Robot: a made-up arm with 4 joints.
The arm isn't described. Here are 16 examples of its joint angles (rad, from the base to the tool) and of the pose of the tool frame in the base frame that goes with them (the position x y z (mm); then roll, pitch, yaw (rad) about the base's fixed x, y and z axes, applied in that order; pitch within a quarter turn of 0, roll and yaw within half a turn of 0).
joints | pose
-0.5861 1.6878 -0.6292 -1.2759 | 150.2 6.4 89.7 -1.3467 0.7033 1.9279
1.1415 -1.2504 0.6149 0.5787 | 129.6 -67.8 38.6 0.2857 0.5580 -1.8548
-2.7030 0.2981 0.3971 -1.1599 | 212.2 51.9 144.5 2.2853 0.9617 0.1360
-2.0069 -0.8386 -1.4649 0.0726 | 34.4 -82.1 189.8 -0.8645 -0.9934 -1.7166
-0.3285 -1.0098 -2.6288 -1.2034 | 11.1 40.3 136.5 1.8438 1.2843 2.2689
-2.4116 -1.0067 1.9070 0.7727 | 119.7 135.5 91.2 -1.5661 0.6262 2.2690
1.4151 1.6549 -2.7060 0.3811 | 147.9 -72.3 18.2 -0.8844 0.8755 0.5915
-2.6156 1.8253 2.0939 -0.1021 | 152.0 80.0 44.6 -0.4446 0.2186 0.9942
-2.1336 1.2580 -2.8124 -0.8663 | 123.9 97.2 272.3 2.6867 -1.2413 -2.1121
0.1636 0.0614 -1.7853 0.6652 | -0.4 -31.5 93.8 -1.8376 1.1663 -2.0422
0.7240 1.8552 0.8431 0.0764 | 115.1 41.4 258.9 2.0881 -1.2298 -0.5363
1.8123 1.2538 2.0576 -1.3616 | 140.3 -95.2 60.4 0.5497 0.9563 -2.4198
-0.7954 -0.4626 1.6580 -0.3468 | 123.4 32.5 304.9 3.0725 -0.6581 2.3327
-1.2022 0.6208 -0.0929 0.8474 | 180.9 -58.7 114.1 -0.7797 0.1791 -0.1387
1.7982 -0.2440 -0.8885 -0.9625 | 124.5 93.5 102.6 0.5857 0.1302 0.4303
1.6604 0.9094 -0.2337 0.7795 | 160.0 80.5 194.9 1.8656 -0.3977 0.2689
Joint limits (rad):
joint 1: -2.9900..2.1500
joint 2: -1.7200..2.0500
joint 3: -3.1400..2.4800
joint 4: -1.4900..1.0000
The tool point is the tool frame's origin. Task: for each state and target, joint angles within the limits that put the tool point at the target. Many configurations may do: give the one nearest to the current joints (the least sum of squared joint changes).
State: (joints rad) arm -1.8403 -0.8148 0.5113 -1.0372
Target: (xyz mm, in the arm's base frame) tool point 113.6 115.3 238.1
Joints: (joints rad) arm -1.9649 -0.9592 0.9212 -0.8254
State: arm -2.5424 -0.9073 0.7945 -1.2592
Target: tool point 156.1 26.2 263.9
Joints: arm -1.9202 -0.5942 -0.1371 -1.3457
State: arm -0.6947 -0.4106 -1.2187 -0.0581
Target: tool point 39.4 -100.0 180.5
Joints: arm -1.2018 -0.1274 -1.4738 -0.1393
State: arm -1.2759 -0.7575 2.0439 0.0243
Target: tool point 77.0 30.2 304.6
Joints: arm -0.5518 -0.7416 2.0950 -0.1632
